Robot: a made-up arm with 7 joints.
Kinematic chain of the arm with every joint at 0, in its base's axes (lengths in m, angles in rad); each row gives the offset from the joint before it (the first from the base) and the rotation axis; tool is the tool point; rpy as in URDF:
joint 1: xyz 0 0 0.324 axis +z
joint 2: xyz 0 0 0 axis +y
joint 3: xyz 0 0 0.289 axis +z
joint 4: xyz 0.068 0 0 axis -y
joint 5: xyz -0.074 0 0.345 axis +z
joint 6: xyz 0 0 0 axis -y
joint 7: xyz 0.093 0 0 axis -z
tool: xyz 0 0 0 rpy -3.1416 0 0
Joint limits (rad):
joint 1: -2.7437..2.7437
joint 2: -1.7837..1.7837
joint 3: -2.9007..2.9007
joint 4: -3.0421..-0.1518
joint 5: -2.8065..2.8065
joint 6: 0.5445..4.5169
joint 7: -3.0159..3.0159
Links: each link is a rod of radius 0.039 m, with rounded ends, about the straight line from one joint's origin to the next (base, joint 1, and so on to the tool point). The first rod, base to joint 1, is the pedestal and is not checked.
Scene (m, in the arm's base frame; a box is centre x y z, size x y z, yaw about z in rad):
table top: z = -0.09
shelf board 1: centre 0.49 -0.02 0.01 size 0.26 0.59 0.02 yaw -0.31
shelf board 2: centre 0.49 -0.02 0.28 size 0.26 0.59 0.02 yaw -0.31
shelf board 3: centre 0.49 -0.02 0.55 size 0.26 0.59 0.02 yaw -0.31
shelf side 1: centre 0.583 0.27 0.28 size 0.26 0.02 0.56 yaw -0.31
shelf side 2: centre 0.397 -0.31 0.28 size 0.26 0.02 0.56 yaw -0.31
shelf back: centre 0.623 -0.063 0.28 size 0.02 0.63 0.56 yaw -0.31
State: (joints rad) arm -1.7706 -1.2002 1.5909 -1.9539 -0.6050 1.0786 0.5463
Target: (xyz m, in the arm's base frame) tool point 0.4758 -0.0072 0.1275
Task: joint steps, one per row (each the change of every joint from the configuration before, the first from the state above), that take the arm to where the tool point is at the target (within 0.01 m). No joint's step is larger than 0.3 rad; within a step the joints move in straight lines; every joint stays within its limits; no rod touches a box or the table.
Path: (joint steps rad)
1: 0.2507 -0.0747 -0.0516 -0.1908 0.0200 -0.1441 0.0000
2: 0.2506 -0.0747 -0.0516 -0.1907 0.0200 -0.1442 0.0000
3: 0.2507 -0.0747 -0.0515 -0.1908 0.0201 -0.1441 0.0000
4: -0.1119 0.0858 0.2277 -0.0127 0.0202 0.0522 0.0000
5: -0.1119 0.0857 0.2277 -0.0128 0.0201 0.0523 0.0000
6: -0.1119 0.0858 0.2278 -0.0128 0.0202 0.0523 0.0000
7: -0.1119 0.0857 0.2277 -0.0128 0.0202 0.0523 0.0000
8: -0.1736 -0.1401 -0.0970 0.2102 -0.0388 0.1069 0.0000
9: -0.1737 -0.1401 -0.0969 0.2101 -0.0387 0.1068 0.0000
10: -0.1736 -0.1400 -0.0970 0.2102 -0.0388 0.1068 0.0000

